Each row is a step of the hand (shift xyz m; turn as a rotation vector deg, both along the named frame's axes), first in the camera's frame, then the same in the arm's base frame.
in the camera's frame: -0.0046 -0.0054 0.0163 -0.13 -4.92 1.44
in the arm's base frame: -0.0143 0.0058 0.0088 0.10 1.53 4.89
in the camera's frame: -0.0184 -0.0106 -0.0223 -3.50 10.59 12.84
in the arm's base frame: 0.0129 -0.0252 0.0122 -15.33 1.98 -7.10
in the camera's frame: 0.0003 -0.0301 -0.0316 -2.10 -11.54 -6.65
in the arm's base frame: 0.0349 -0.0111 0.0237 7.77 -3.19 10.55
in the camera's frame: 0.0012 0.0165 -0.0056 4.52 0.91 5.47
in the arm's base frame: 0.0007 -0.0049 -0.0167 -2.69 6.48 -1.40
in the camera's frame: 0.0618 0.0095 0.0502 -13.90 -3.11 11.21
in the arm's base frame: -0.0154 0.0761 -0.0200 -15.09 -5.06 8.68
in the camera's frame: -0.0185 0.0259 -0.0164 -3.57 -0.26 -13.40
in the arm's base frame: -0.0022 -0.0287 -0.0214 9.60 -9.99 -0.65
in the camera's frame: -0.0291 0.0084 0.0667 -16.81 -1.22 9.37
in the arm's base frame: -0.0719 0.0096 0.0104 -15.45 -8.79 7.49
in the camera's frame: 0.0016 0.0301 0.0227 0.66 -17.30 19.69
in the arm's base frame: -0.0266 0.0079 -0.0256 -11.37 14.04 19.00
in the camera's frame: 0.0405 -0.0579 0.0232 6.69 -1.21 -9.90
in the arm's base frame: 0.0158 0.0562 0.0461 11.78 0.54 -2.28
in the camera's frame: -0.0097 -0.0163 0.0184 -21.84 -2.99 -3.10
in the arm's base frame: -0.0155 0.0046 0.0209 -6.90 -19.23 8.83
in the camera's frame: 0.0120 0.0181 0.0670 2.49 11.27 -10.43
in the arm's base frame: -0.0554 0.0421 -0.0109 6.78 -5.46 -12.89
